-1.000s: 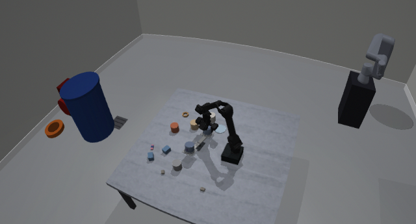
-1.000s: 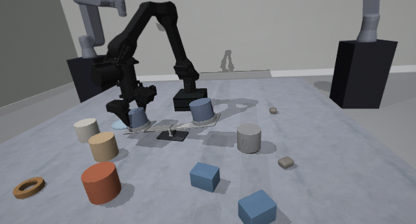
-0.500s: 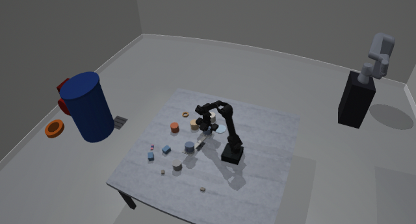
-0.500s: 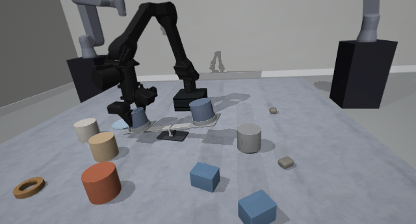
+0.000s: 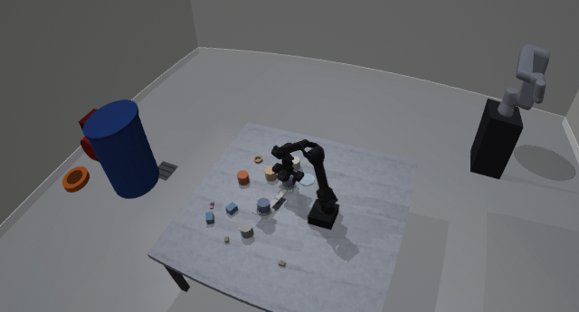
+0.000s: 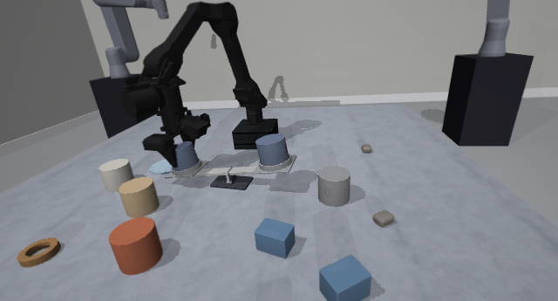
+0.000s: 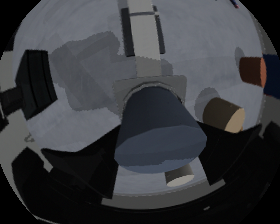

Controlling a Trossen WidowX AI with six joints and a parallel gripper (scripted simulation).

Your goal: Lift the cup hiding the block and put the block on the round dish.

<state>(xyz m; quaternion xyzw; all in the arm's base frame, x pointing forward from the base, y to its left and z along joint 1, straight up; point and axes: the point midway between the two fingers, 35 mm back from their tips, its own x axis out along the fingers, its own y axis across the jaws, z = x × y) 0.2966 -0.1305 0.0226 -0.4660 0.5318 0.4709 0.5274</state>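
The small pale green block is 1 cm below my gripper tip. Round my gripper tip: pale blue round dish (7 cm behind, 10 cm to the right, 5 cm below); then tan cylinder (14 cm ahead, 2 cm to the right, 2 cm below); then balance (2 cm ahead, 14 cm to the left, 2 cm below).
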